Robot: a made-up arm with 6 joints.
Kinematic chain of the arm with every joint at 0, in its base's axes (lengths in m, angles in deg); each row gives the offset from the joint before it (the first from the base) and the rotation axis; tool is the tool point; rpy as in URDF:
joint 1: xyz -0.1 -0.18 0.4 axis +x
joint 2: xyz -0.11 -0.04 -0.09 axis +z
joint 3: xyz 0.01 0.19 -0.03 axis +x
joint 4: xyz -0.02 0 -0.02 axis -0.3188 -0.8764 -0.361
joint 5: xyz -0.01 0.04 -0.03 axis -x
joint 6: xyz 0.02 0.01 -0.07 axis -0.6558 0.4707 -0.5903
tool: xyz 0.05 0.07 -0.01 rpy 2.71 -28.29 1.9
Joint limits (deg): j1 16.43..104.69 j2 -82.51..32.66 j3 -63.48..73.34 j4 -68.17..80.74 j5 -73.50..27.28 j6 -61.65..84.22
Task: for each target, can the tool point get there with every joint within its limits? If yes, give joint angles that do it. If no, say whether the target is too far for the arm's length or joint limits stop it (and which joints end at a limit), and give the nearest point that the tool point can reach.
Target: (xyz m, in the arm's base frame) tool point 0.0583 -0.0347 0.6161
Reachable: yes | joints 88.42 -26.69 45.90 28.03 -42.53 70.81
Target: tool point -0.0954 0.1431 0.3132
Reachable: yes | joints 46.90 -14.96 -24.77 2.12 7.08 7.38
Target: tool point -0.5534 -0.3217 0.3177
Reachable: no: joint limits stop it (at a limit: joint 1, joint 2, joint 3, joint 4, joint 6) | nearest point -0.4491 -0.2455 0.5093 | short by 0.231 m
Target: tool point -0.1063 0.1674 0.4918
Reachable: yes | joints 52.29 -14.26 6.10 -11.45 -6.04 -4.73
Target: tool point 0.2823 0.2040 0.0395
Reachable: no: too far | nearest point 0.1054 0.0321 0.2008 | short by 0.295 m
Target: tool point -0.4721 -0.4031 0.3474
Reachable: no: joint limits stop it (at a limit: joint 1, joint 2, joint 3, joint 4, joint 5, joint 6) | nearest point -0.4236 -0.2592 0.5040 | short by 0.218 m
